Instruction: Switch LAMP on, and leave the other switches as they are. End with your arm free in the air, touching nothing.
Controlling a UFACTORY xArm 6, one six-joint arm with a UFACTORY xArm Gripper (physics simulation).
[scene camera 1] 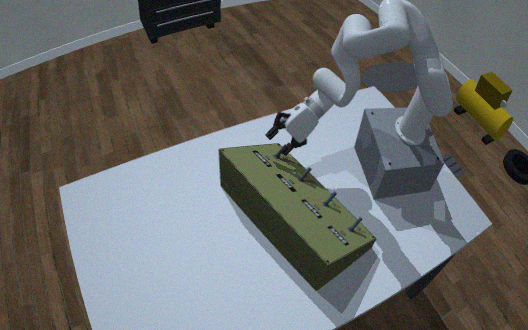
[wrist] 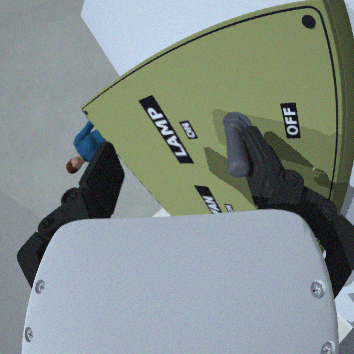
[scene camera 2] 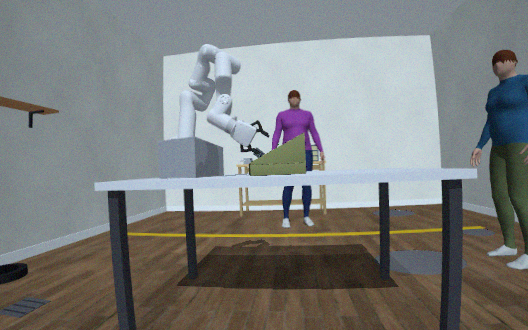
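Pixels of known places: gripper, between the fingertips: [scene camera 1: 275, 145] [wrist: 178, 150] [scene camera 2: 264, 144]; arm's base, origin of its link: [scene camera 1: 410, 131] [scene camera 2: 185, 143].
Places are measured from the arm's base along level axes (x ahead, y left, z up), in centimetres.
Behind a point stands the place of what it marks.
A green sloped switch box [scene camera 1: 280, 200] {x 56.1, y -2.3, z -2.1 cm} [scene camera 2: 287, 162] {x 53.7, y -27.6, z -13.3 cm} [wrist: 225, 60] {x 42.8, y -26.0, z -9.7 cm} stands on the table. The LAMP lever [scene camera 1: 278, 153] {x 43.0, y -21.2, z -7.8 cm} [wrist: 237, 145] {x 40.9, y -22.0, z -7.0 cm} is the grey lever at the box's far end in scene camera 1. In the wrist view it stands between the ON label [wrist: 188, 130] {x 47.4, y -21.0, z -7.1 cm} and the OFF label [wrist: 290, 120] {x 39.8, y -21.6, z -11.0 cm}. My gripper [scene camera 1: 277, 143] {x 43.9, y -22.2, z -4.5 cm} [scene camera 2: 264, 145] {x 43.9, y -22.2, z -4.5 cm} [wrist: 178, 150] {x 43.9, y -22.2, z -4.5 cm} is open and empty. One finger is right beside the LAMP lever on its OFF side, seeming to touch it; the other hangs in the air beyond the LAMP label [wrist: 166, 129] {x 49.6, y -21.3, z -6.0 cm}. The lever's exact position is unclear.
Three more levers [scene camera 1: 305, 174] {x 41.2, y -9.1, z -7.1 cm} [scene camera 1: 330, 198] {x 40.4, y 2.8, z -7.0 cm} [scene camera 1: 356, 224] {x 39.6, y 14.9, z -7.1 cm} stand in a row along the box. The FAN label [wrist: 207, 200] {x 49.3, y -9.9, z -5.8 cm} shows near the gripper in the wrist view. The arm's grey pedestal [scene camera 1: 410, 175] {x 9.4, y 11.6, z -7.0 cm} [scene camera 2: 175, 157] {x -2.3, y -10.9, z -8.0 cm} stands on the white table [scene camera 1: 150, 225] {x 90.8, y -24.9, z -18.6 cm} [scene camera 2: 350, 177] {x 73.0, y -53.4, z -19.8 cm}.
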